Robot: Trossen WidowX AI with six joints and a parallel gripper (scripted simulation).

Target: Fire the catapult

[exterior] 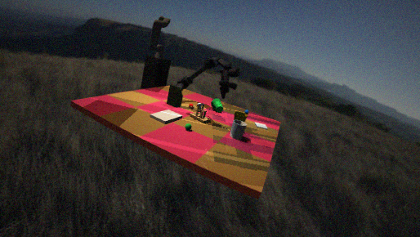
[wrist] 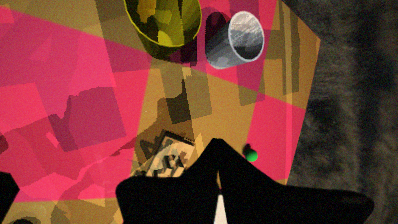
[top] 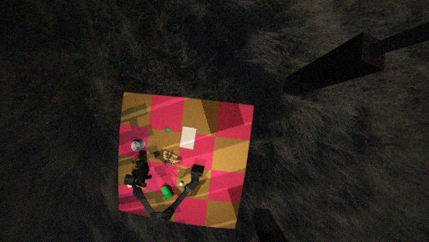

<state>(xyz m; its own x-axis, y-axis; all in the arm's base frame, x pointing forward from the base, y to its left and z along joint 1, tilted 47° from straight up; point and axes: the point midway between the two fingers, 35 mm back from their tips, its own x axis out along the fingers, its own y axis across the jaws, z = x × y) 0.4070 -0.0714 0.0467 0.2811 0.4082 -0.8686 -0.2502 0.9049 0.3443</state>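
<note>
Right now my gripper tip is 23 cm past the red ball, 1 cm to the left of it and 13 cm above it. Also, from my gripper tip: yellow object 13 cm ahead, 8 cm to the left, 16 cm below; then white mug 18 cm ahead, 7 cm to the right, 17 cm below; then wooden catapult 16 cm behind, 14 cm below.
</note>
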